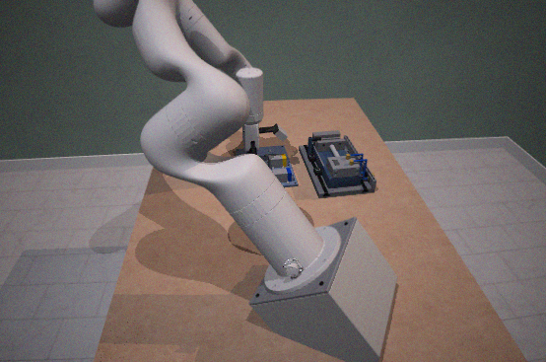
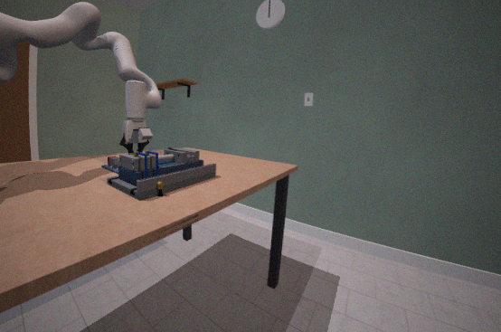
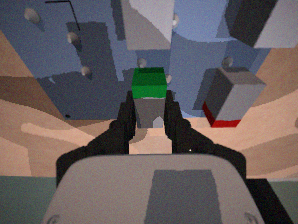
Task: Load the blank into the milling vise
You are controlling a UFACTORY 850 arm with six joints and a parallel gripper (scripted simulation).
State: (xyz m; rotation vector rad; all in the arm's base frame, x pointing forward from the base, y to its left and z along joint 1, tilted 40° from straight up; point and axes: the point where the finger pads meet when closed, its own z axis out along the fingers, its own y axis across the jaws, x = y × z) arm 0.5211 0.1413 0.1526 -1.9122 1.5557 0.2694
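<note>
Now: hand 4 cm to the left of the blue infeed plate, 4 cm above it and 2 cm short of it. The rest, counted from my hand: red-ended blank 9 cm behind, 2 cm to the right, 2 cm below; then green-ended blank 2 cm below; then yellow-ended blank 9 cm to the right, 3 cm ahead, 2 cm below.
</note>
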